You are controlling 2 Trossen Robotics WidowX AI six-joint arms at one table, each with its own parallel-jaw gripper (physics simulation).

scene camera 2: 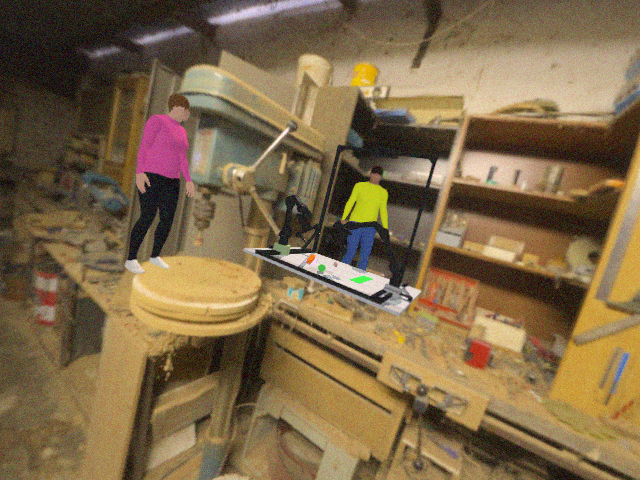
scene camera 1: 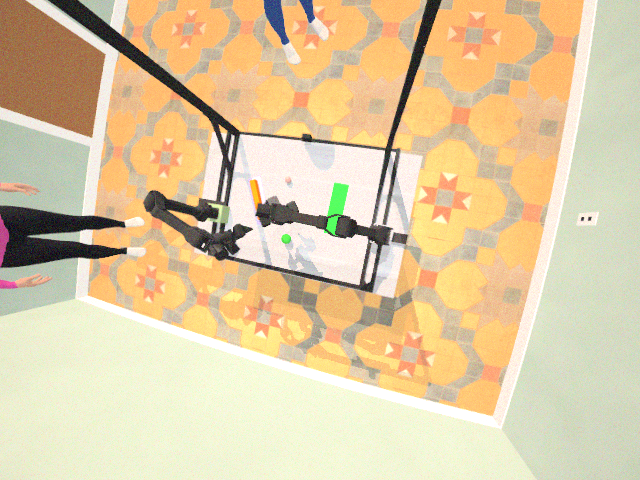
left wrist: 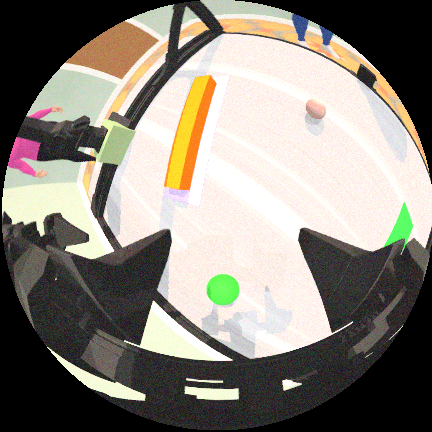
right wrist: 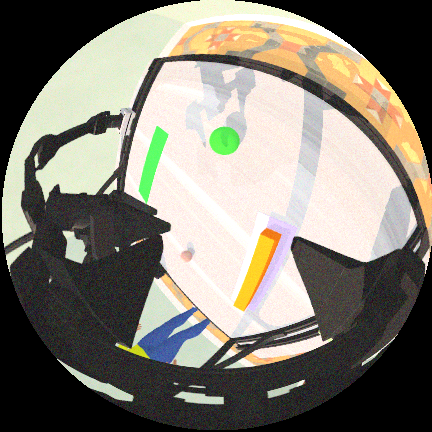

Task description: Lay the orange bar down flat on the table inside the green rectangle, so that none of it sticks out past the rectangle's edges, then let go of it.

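Frame: origin at the left arm's base, x back, y down, z right, level; metres.
Seen in the pictures: left gripper, fingertip midpoint: point(scene camera 2: 330, 251) point(left wrist: 237, 235) point(right wrist: 162, 218); right gripper, fingertip midpoint: point(scene camera 2: 311, 241) point(scene camera 1: 249, 231) point(left wrist: 80, 248) point(right wrist: 229, 243); left arm's base, origin of the base link: point(scene camera 2: 394, 285) point(scene camera 1: 382, 235) point(right wrist: 119, 120); right arm's base, origin of the base link: point(scene camera 2: 282, 244) point(scene camera 1: 213, 212) point(left wrist: 99, 138).
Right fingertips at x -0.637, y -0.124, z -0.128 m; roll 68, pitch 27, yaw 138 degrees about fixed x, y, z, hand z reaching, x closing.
Offsets run from my right fingertips to a thing's top centre.
The orange bar @[dx -0.075, dy +0.154, dz +0.169 m] point(scene camera 1: 255, 192) point(scene camera 2: 310, 259) point(left wrist: 192, 135) point(right wrist: 257, 272) lies flat on the table over a pale white-and-lilac patch, well apart from the green rectangle. The green rectangle point(scene camera 1: 338, 198) point(scene camera 2: 361, 279) point(left wrist: 402, 227) point(right wrist: 154, 162) is flat on the table; the left arm crosses over part of it in scene camera 1. My left gripper point(scene camera 1: 262, 209) point(left wrist: 237, 235) is open and empty above the table, and hides the bar's lower end in scene camera 1. My right gripper point(scene camera 1: 242, 240) point(right wrist: 229, 243) is open and empty, raised near the table's lower left corner in scene camera 1.
A green ball @[dx +0.144, dy +0.133, dz -0.009 m] point(scene camera 1: 285, 238) point(scene camera 2: 321, 268) point(left wrist: 223, 289) point(right wrist: 224, 140) is near the lower table edge in scene camera 1. A small pink ball @[dx +0.081, dy +0.152, dz +0.312 m] point(scene camera 1: 288, 179) point(left wrist: 315, 108) point(right wrist: 186, 256) lies between bar and rectangle. A pale green block point(scene camera 1: 220, 212) point(left wrist: 116, 144) is at the right arm's base. Black frame bars border the table.
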